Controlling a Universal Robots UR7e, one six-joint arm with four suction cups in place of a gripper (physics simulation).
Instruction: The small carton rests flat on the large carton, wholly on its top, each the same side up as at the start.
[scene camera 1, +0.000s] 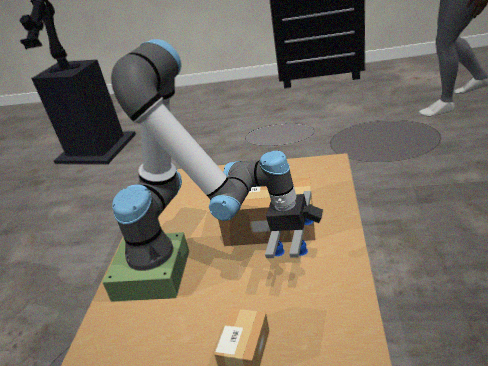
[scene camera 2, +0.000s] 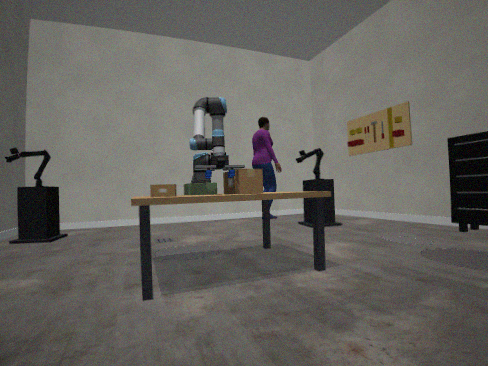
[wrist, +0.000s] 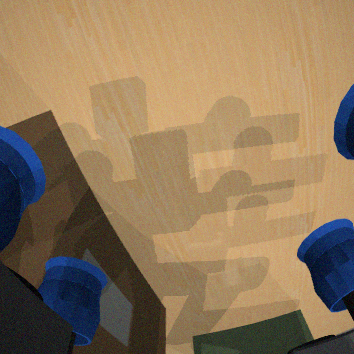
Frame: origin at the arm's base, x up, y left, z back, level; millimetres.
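Seen in the pictures: hand, its tool point: (scene camera 2: 220, 176) (wrist: 197, 218); arm's base, origin of its link: (scene camera 1: 150, 253) (scene camera 2: 201, 183).
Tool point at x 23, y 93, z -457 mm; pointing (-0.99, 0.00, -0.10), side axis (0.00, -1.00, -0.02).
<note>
Pixels of each thing's middle, then the offset from my tool point to it.
- small carton, middle of its body: (scene camera 1: 243, 341) (scene camera 2: 163, 190) dx -72, dy -341, dz +83 mm
- large carton, middle of its body: (wrist: 41, 305) (scene camera 1: 267, 211) (scene camera 2: 241, 182) dx -33, dy +159, dz +125 mm
The small carton (scene camera 1: 242, 336) (scene camera 2: 163, 190) lies flat on the table, with a white label on its top, at the near edge of scene camera 1. It does not show in the wrist view. The large carton (scene camera 1: 237, 227) (scene camera 2: 251, 181) (wrist: 75, 215) stands farther back on the table, partly hidden behind the arm. My gripper (scene camera 1: 292, 235) (scene camera 2: 220, 173) (wrist: 192, 217) has four blue suction cups and is open, with nothing on them. It hangs above the table close beside the large carton's long side face. Whether it touches that carton is hard to tell.
The arm's green base block (scene camera 1: 145, 285) (scene camera 2: 201, 189) (wrist: 255, 332) stands on the wooden table (scene camera 1: 345, 300) (scene camera 2: 295, 195) (wrist: 200, 45), left of the large carton in scene camera 1. A person (scene camera 1: 446, 55) (scene camera 2: 263, 147) shows beyond the table in each scene view.
</note>
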